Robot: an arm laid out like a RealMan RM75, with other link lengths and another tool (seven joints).
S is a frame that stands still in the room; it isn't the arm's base.
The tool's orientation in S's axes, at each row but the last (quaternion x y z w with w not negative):
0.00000, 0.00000, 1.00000, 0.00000
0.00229, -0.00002, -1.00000, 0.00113
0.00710, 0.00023, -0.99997, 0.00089
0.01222, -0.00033, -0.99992, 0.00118
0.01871, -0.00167, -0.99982, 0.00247
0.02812, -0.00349, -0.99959, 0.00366
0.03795, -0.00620, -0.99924, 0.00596
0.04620, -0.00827, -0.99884, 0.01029
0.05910, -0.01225, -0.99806, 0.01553
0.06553, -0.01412, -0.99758, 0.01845
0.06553, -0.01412, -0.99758, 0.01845
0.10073, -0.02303, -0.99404, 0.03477
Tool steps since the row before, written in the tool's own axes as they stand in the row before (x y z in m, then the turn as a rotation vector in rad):
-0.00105, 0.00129, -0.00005, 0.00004, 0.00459, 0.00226
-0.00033, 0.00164, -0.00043, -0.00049, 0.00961, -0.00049
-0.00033, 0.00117, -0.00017, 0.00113, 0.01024, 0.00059
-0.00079, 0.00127, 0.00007, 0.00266, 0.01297, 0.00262
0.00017, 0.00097, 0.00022, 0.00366, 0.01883, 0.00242
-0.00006, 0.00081, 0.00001, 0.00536, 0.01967, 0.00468
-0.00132, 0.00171, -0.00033, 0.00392, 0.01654, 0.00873
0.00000, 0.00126, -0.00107, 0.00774, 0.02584, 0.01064
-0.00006, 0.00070, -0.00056, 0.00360, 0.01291, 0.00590
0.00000, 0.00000, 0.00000, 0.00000, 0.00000, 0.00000
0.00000, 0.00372, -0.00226, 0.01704, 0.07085, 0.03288
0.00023, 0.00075, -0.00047, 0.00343, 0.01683, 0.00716
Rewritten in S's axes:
0.00105, -0.00129, -0.00005, -0.00004, -0.00459, 0.00226
0.00034, -0.00164, -0.00043, 0.00051, -0.00961, -0.00049
0.00033, -0.00117, -0.00017, -0.00112, -0.01024, 0.00057
0.00079, -0.00127, 0.00009, -0.00269, -0.01297, 0.00256
-0.00017, -0.00097, 0.00022, -0.00366, -0.01884, 0.00235
0.00007, -0.00081, 0.00002, -0.00547, -0.01968, 0.00451
0.00136, -0.00170, -0.00021, -0.00438, -0.01648, 0.00862
0.00012, -0.00128, -0.00104, -0.00818, -0.02583, 0.01033
0.00015, -0.00071, -0.00053, -0.00389, -0.01288, 0.00577
0.00000, 0.00000, 0.00000, 0.00000, 0.00000, 0.00000
0.00043, -0.00377, -0.00213, -0.01872, -0.07059, 0.03253
-0.00008, -0.00078, -0.00047, -0.00371, -0.01675, 0.00721

